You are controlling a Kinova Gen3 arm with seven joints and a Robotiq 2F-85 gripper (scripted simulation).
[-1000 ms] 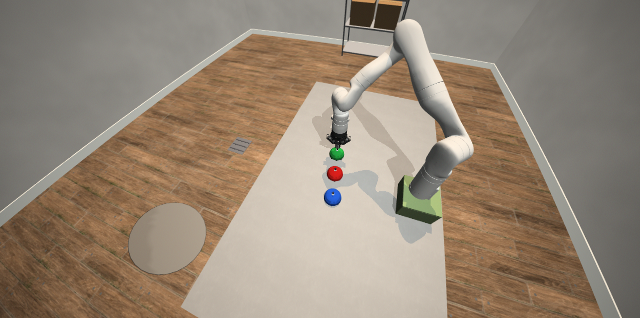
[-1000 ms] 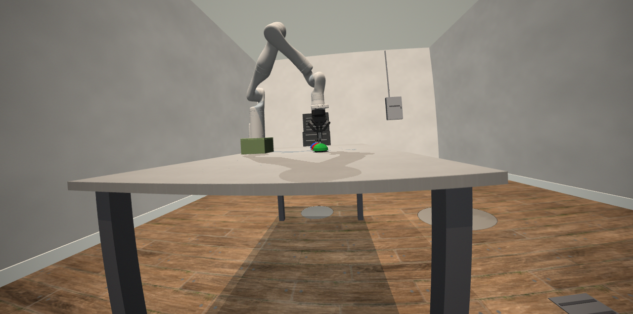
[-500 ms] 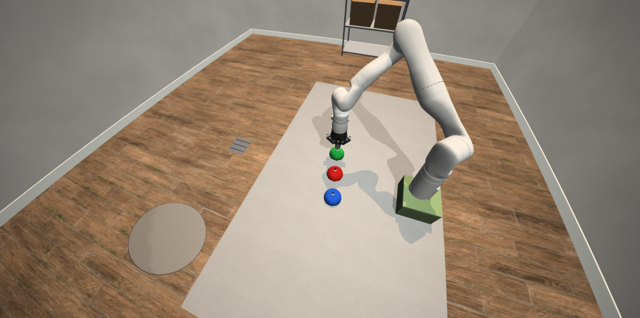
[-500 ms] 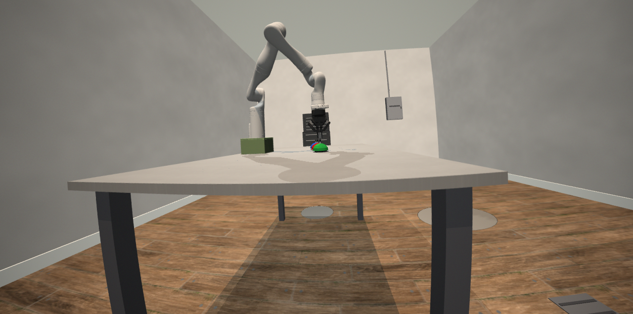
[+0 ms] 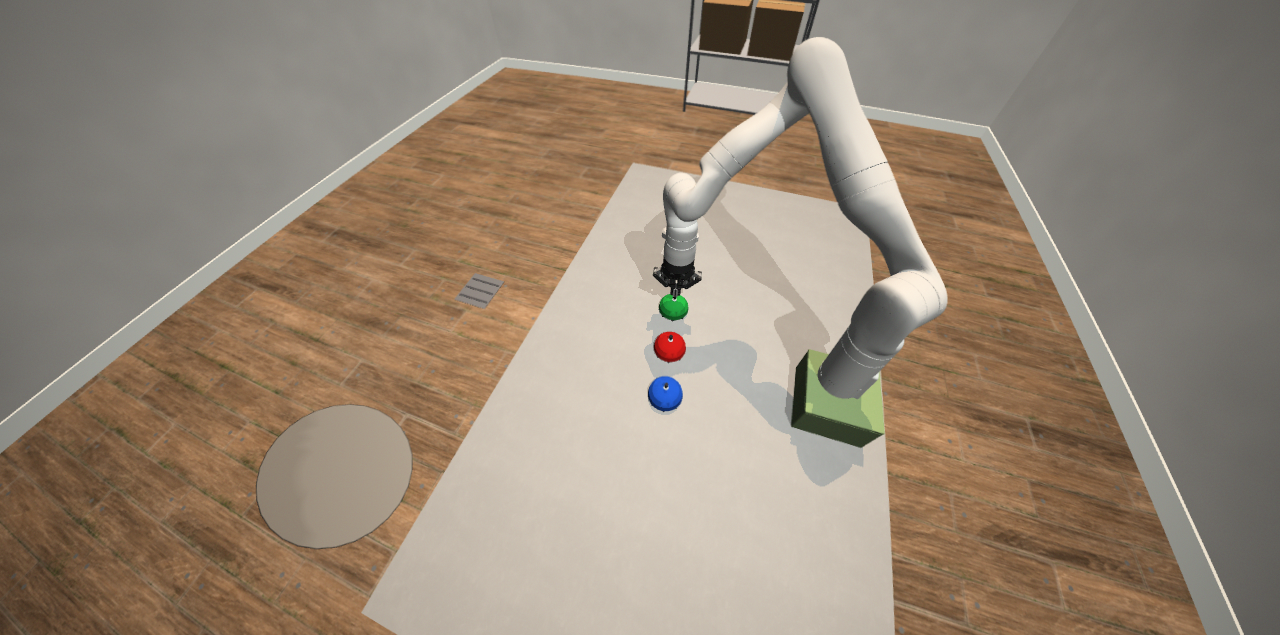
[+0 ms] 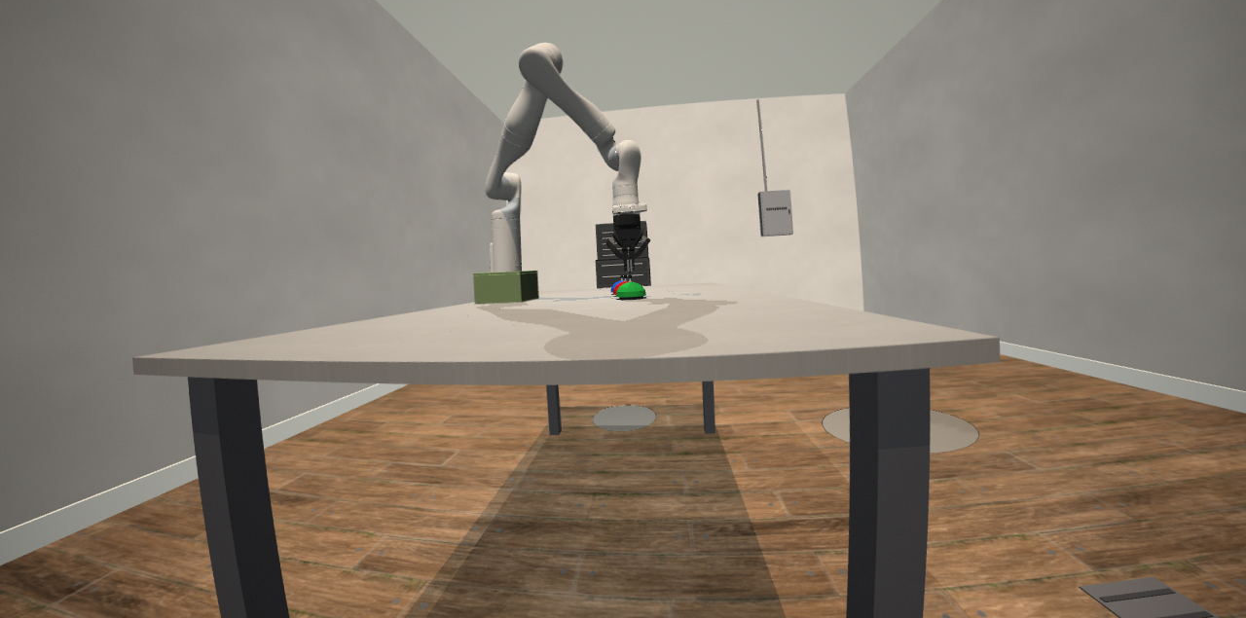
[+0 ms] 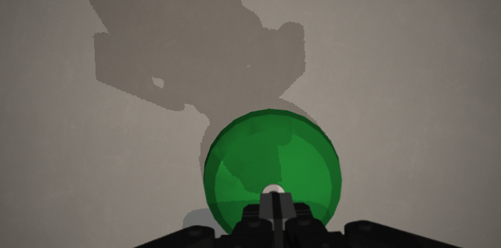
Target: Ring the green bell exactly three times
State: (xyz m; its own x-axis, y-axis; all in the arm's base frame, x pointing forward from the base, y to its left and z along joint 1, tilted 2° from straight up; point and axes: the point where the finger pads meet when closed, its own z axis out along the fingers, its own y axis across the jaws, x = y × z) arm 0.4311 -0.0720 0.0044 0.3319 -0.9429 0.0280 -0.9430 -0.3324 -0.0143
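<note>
Now: the green bell 50 mm below my hand. From my hand the other things lie so: red bell: 120 mm to the left, 50 mm below, 40 mm behind; then blue bell: 240 mm to the left, 80 mm behind, 50 mm below.
</note>
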